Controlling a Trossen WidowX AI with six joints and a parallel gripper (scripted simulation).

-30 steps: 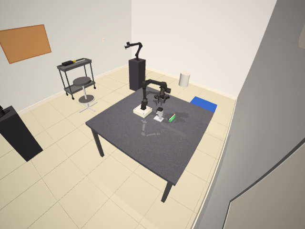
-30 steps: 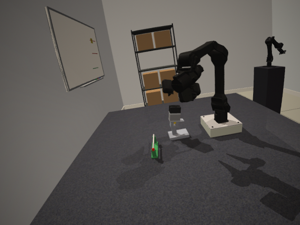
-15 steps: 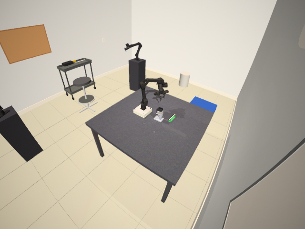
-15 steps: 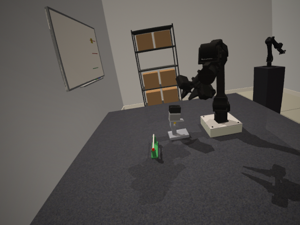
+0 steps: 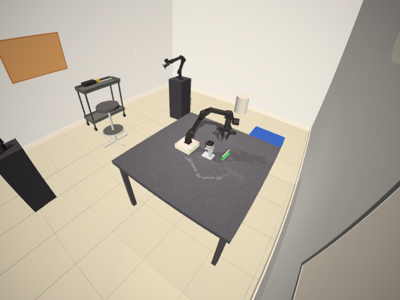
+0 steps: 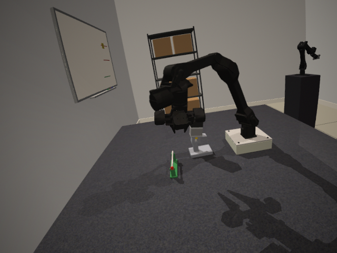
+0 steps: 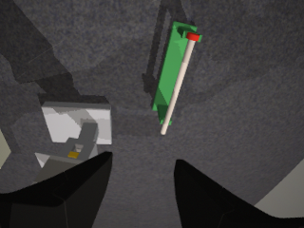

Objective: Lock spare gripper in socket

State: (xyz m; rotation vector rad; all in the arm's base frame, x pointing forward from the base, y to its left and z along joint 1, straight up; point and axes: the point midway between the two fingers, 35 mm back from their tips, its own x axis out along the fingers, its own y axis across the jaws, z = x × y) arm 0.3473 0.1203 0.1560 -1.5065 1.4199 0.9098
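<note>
Now: gripper tip 150 mm above the green cradle, 50 mm short of it and 10 mm to the left of it. The rest, counted from my gripper tip: spare gripper 120 mm to the right, 80 mm behind, 50 mm below; grey mount 130 mm below, 120 mm to the right, 90 mm behind.
</note>
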